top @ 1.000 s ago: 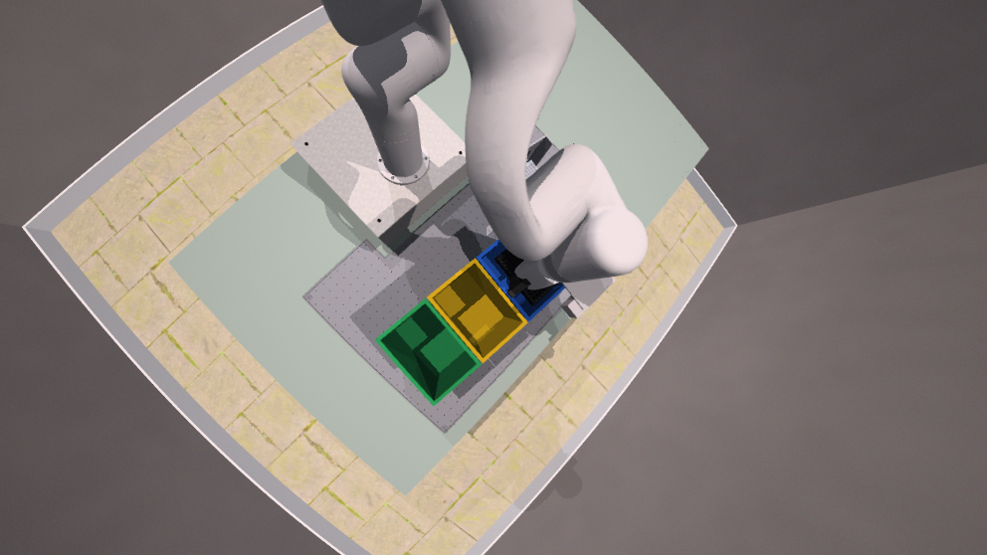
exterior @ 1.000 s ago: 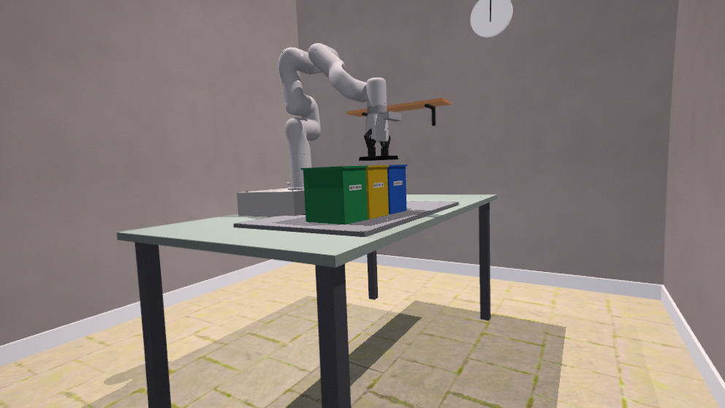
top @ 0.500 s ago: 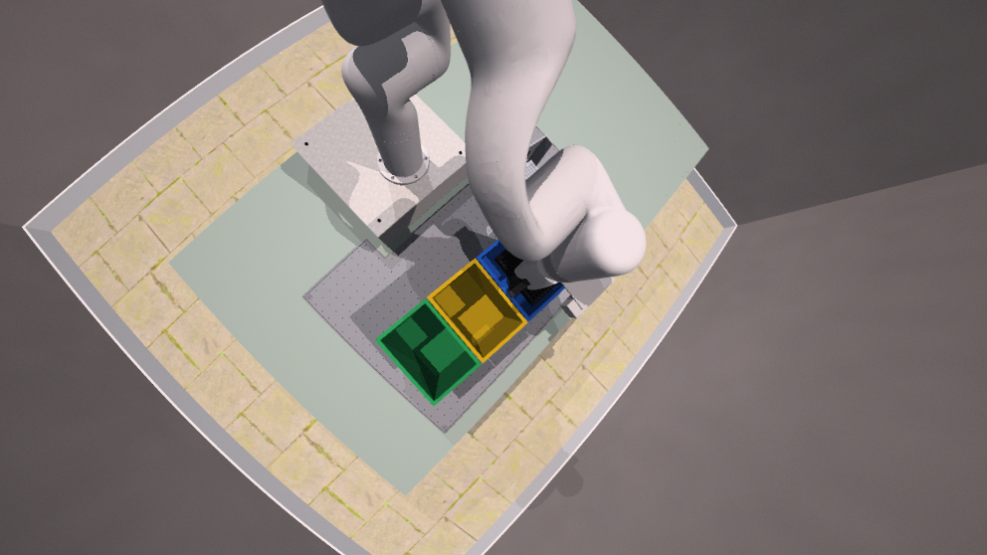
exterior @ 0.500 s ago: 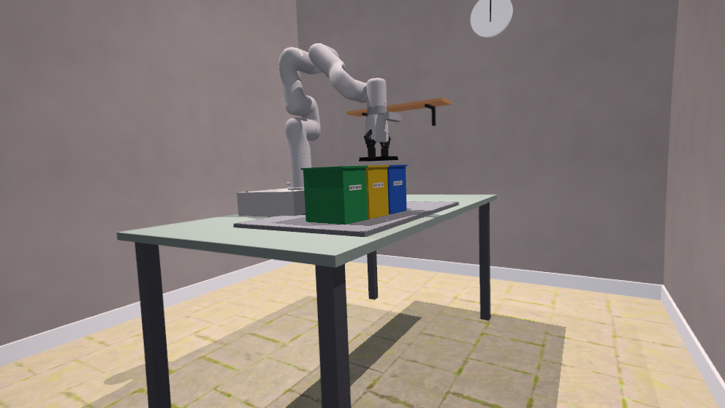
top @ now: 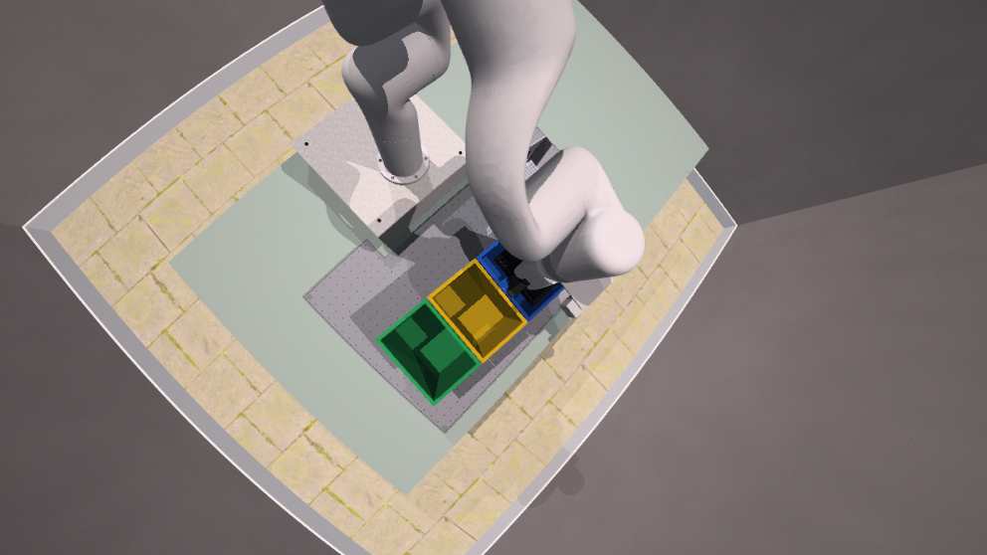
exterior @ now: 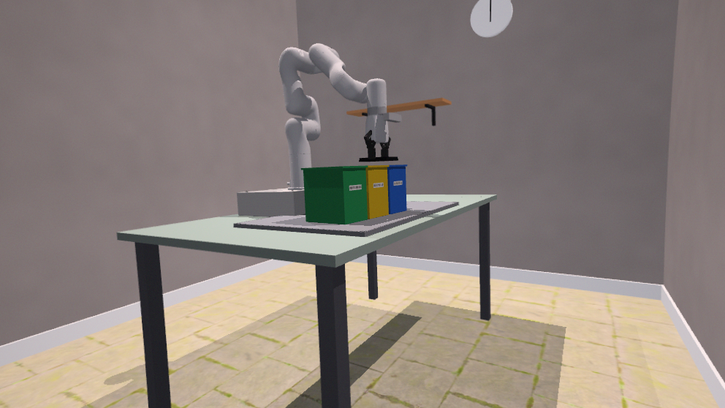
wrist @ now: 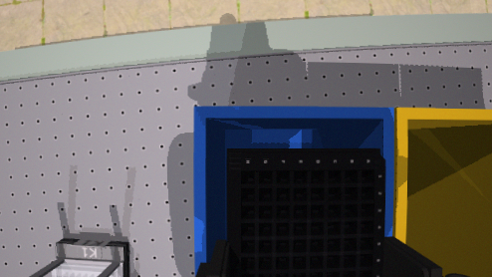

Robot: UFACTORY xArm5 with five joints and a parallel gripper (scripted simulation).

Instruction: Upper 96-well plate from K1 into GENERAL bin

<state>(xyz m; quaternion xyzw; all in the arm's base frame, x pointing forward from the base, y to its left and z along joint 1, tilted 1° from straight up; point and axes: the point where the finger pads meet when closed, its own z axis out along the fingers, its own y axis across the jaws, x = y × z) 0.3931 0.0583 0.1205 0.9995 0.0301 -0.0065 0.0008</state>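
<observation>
Right now the black 96-well plate is 10 mm below my hand. Also, from my hand: yellow bin 130 mm to the right, 130 mm below, 10 mm ahead; then blue bin 130 mm below; then green bin 260 mm to the right, 130 mm below, 20 mm ahead.
</observation>
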